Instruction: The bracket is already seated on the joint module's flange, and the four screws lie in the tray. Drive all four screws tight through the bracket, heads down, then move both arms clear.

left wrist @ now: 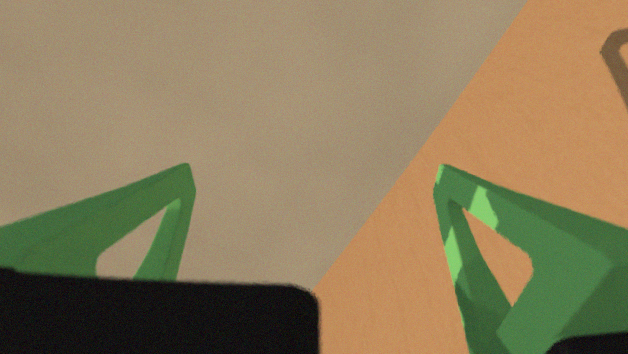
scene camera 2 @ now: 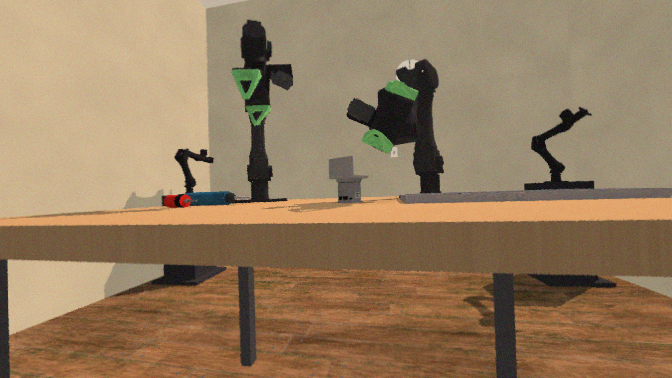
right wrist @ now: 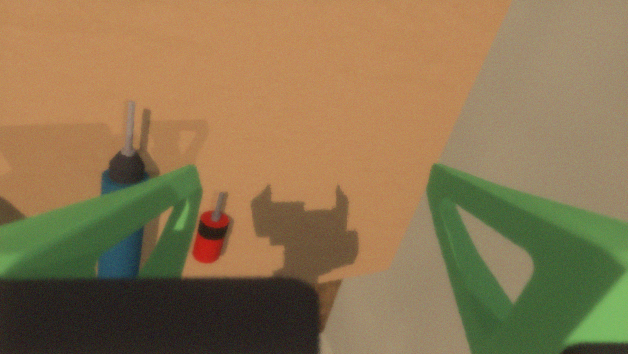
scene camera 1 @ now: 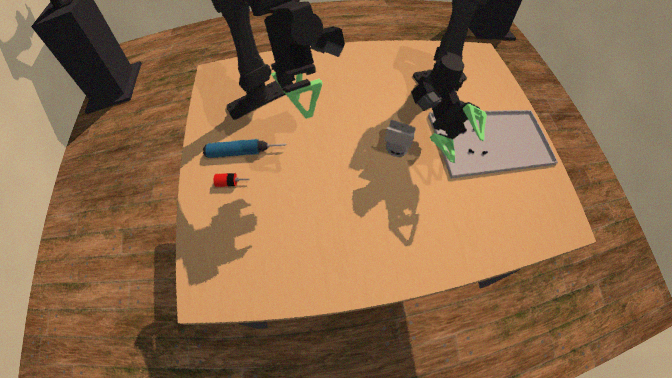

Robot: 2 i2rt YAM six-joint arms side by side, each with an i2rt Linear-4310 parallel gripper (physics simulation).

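Frame: origin at the left arm's base, x ahead, y left, z up, level; millimetres.
Seen in the pictures: left gripper, fingertip midpoint: (left wrist: 314,177) (scene camera 2: 387,106) (scene camera 1: 467,151); right gripper, fingertip midpoint: (scene camera 2: 251,113) (right wrist: 314,177) (scene camera 1: 302,108); right arm's base, link origin: (scene camera 2: 260,201) (scene camera 1: 258,99).
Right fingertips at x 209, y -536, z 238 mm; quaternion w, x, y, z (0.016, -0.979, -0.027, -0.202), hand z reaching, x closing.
Note:
A point is followed by its place in that frame.
The grey bracket (scene camera 1: 401,129) @[y -284, x 213, z 66 mm] (scene camera 2: 341,167) @[y -310, x 253, z 86 mm] sits on the grey joint module (scene camera 1: 396,147) @[y -310, x 245, z 38 mm] (scene camera 2: 349,192) @[y -293, x 251, z 25 mm], which stands upright mid-table. Its screw holes cannot be made out. Small dark screws (scene camera 1: 471,151) @[y -83, x 309, z 9 mm] (scene camera 1: 484,153) @[y -45, x 330, z 13 mm] lie in the grey tray (scene camera 1: 520,135) @[y 147, x 308, z 4 mm] (scene camera 2: 500,195) @[y -27, x 395, z 11 mm]; my left gripper hides part of it, so I cannot count them all. My left gripper (scene camera 1: 468,149) @[y -225, x 386, z 183 mm] (scene camera 2: 395,120) (left wrist: 314,177) @[y -225, x 386, z 183 mm] is open and empty, raised above the tray's left part. My right gripper (scene camera 1: 300,99) @[y -536, x 209, z 238 mm] (scene camera 2: 252,111) @[y -536, x 209, z 238 mm] (right wrist: 314,177) @[y -536, x 209, z 238 mm] is open and empty, high over the table's back left.
A blue screwdriver (scene camera 1: 232,148) @[y -715, x 96, z 37 mm] (scene camera 2: 210,198) @[y -696, x 110, z 21 mm] (right wrist: 126,167) @[y -629, x 109, z 33 mm] lies on the table (scene camera 1: 310,250) @[y -600, x 415, z 0 mm] at the left, its shank pointing right. A short red driver (scene camera 1: 225,180) @[y -752, x 182, z 31 mm] (scene camera 2: 175,201) @[y -747, x 192, z 17 mm] (right wrist: 209,247) @[y -756, x 168, z 34 mm] lies in front of it. The joint module stands between the drivers and the tray.

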